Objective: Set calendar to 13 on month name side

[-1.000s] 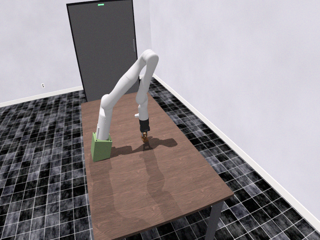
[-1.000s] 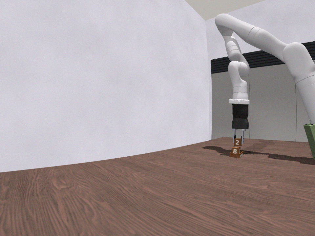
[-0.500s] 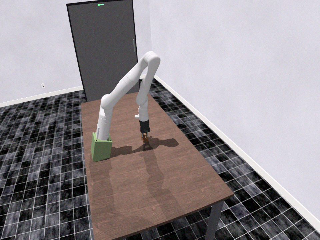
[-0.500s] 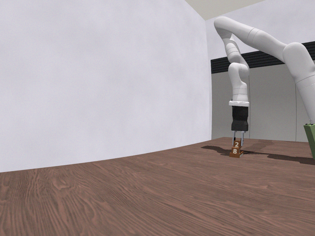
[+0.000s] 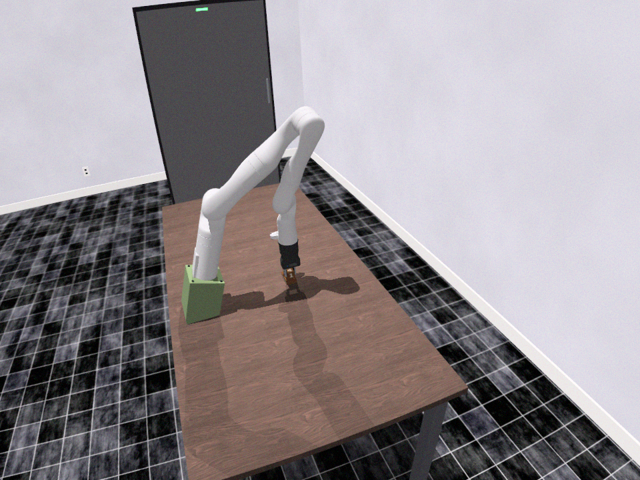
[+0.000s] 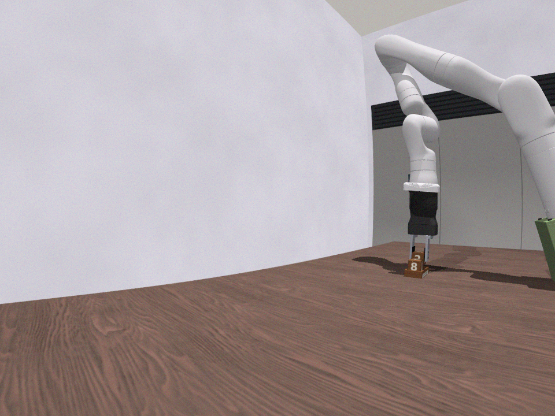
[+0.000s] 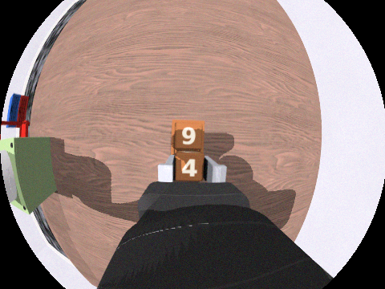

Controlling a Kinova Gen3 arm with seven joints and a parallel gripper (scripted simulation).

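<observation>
The brown number cube lies 10 mm below my hand. Round my hand: calendar tray (20 mm to the left, 40 mm below).
</observation>
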